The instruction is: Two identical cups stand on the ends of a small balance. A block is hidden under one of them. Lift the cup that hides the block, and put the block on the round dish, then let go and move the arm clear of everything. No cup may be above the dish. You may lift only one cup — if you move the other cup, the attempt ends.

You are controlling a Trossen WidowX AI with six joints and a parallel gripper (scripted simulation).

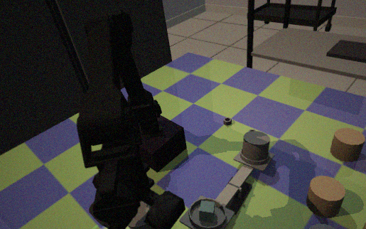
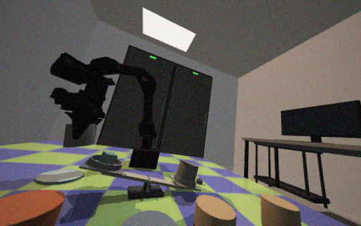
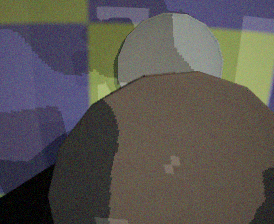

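The round dish is 12 cm below my gripper tip, 3 cm to the right of it and 3 cm behind it. Also, from my gripper tip: orange-red cylinder 22 cm ahead, 9 cm to the left, 9 cm below; then cup 2 cm to the right, 1 cm ahead, 1 cm above.
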